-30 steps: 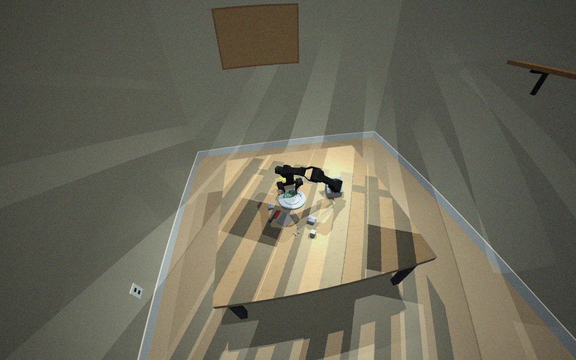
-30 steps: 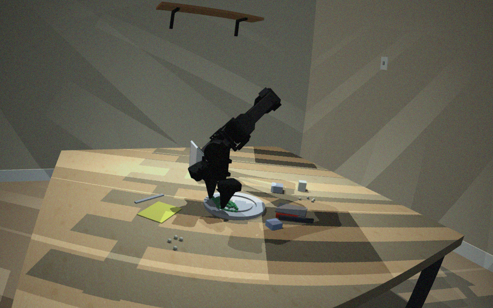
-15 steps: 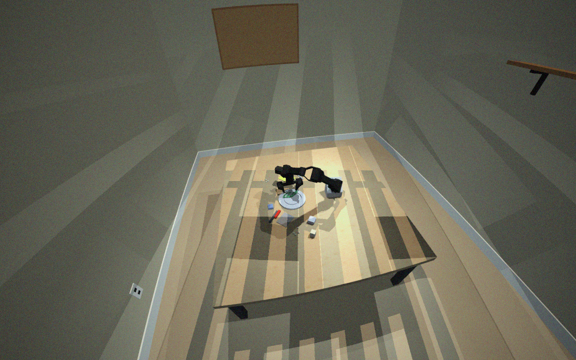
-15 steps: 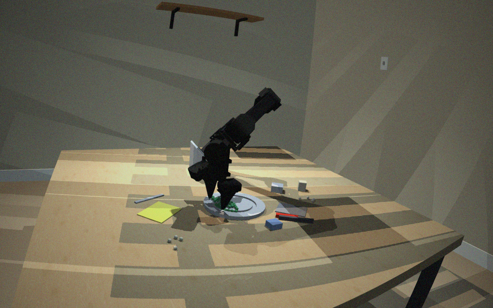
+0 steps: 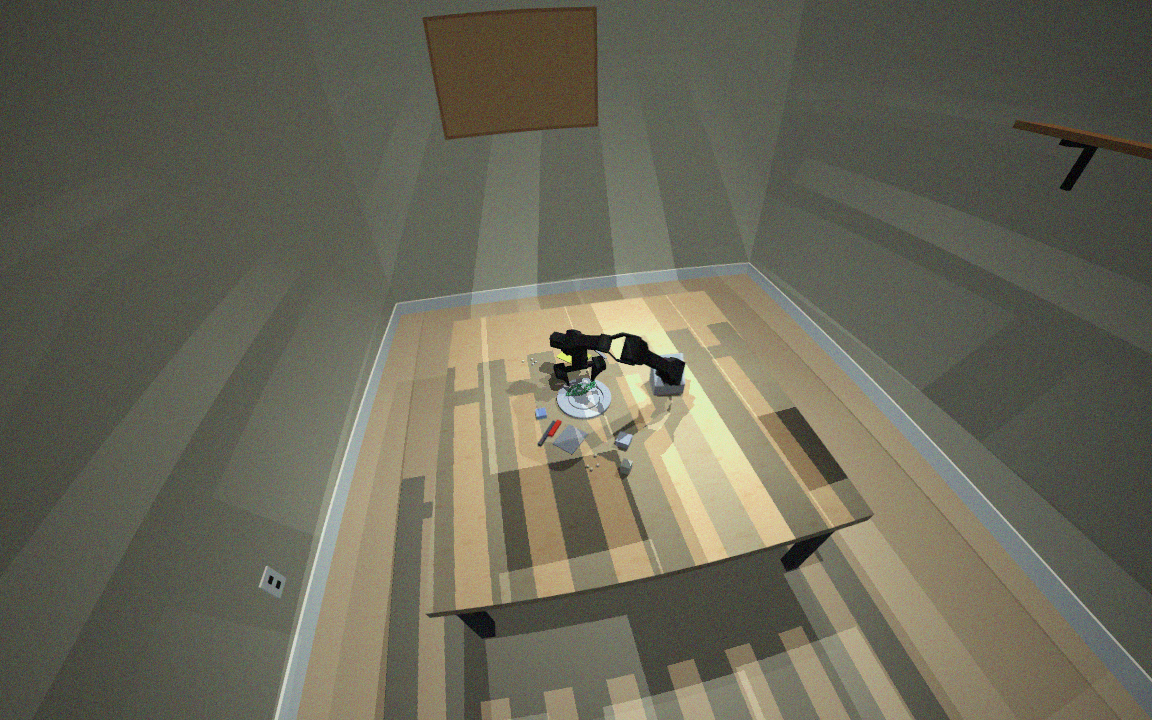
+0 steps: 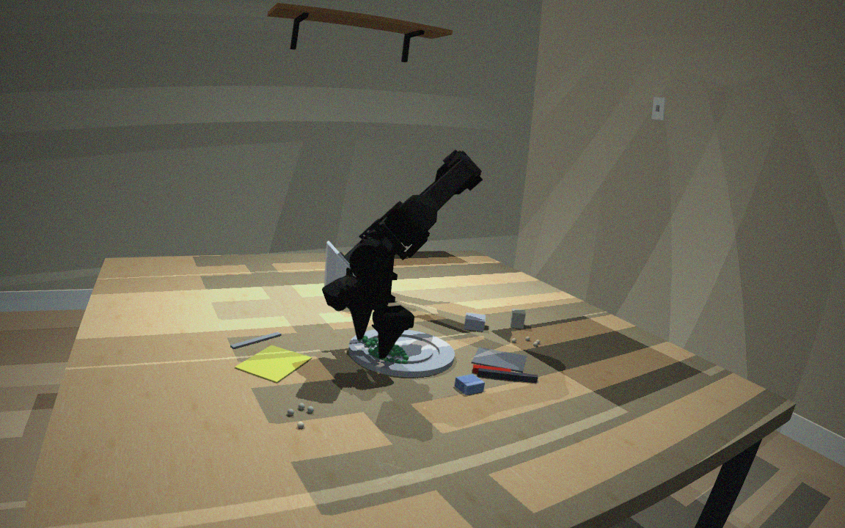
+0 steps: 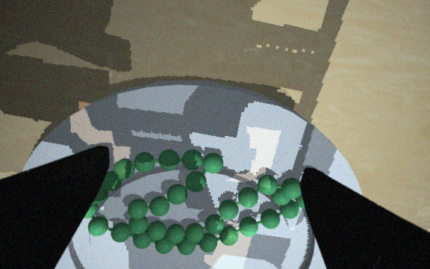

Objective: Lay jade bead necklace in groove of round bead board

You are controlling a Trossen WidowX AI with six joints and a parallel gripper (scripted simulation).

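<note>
Now: gripper tip 7 cm to the right of the round grey bead board and 1 cm above it. The rest, counted from my gripper tip: grey rod 18 cm to the right, 13 cm behind, 2 cm below; then yellow sheet 18 cm to the right, 2 cm below, 2 cm behind; then blue block 17 cm ahead, 10 cm to the left, 1 cm below.
</note>
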